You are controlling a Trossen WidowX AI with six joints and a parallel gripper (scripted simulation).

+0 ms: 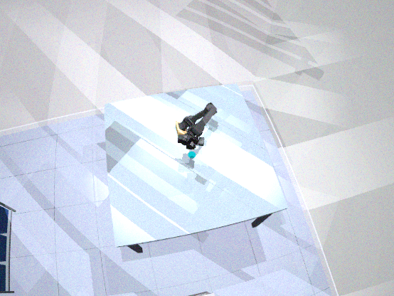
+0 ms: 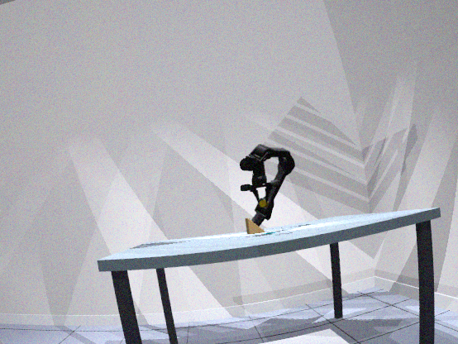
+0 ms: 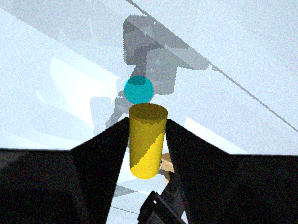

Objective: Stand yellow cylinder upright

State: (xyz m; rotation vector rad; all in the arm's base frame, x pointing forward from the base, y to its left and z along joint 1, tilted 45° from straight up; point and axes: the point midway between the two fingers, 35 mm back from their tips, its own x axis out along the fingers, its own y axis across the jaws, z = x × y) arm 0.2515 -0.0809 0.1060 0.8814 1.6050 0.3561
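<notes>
Now: the cyan circle 1 cm behind my gripper tip, 2 cm to the left of it and 15 cm below it. Round my gripper tip: yellow cylinder (2 cm behind, 1 cm to the left).
</notes>
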